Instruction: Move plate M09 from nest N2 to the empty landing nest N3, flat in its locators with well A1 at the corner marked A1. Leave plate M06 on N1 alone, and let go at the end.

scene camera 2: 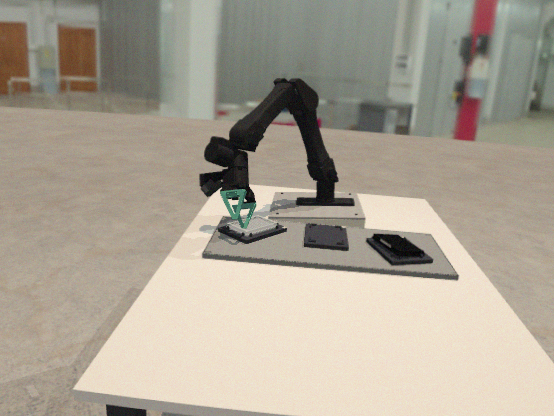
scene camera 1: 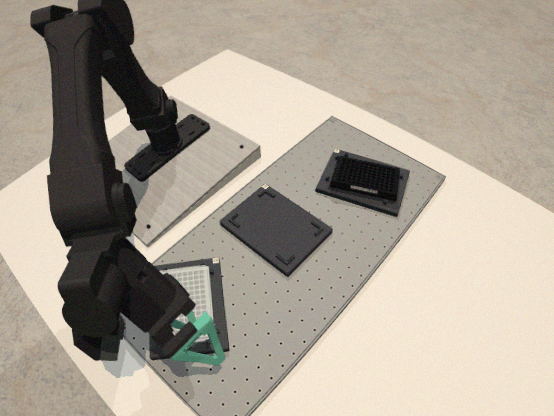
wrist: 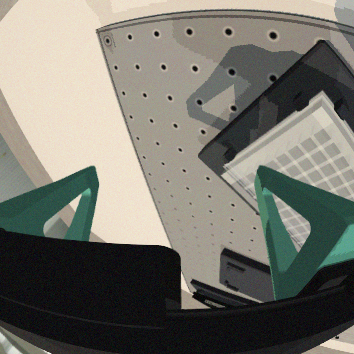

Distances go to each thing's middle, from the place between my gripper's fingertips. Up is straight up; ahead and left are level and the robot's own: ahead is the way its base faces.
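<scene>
The clear well plate (scene camera 1: 195,280) has my gripper 2 cm to the right of it, 9 cm past it and 3 cm above it. Counting from my hand again, I find the black well plate (scene camera 1: 368,178) 43 cm to the left of it, 3 cm behind it and 3 cm below it. The dark nest (scene camera 1: 284,234) is 4 cm below my hand, 24 cm to the left of it and 9 cm behind it.
</scene>
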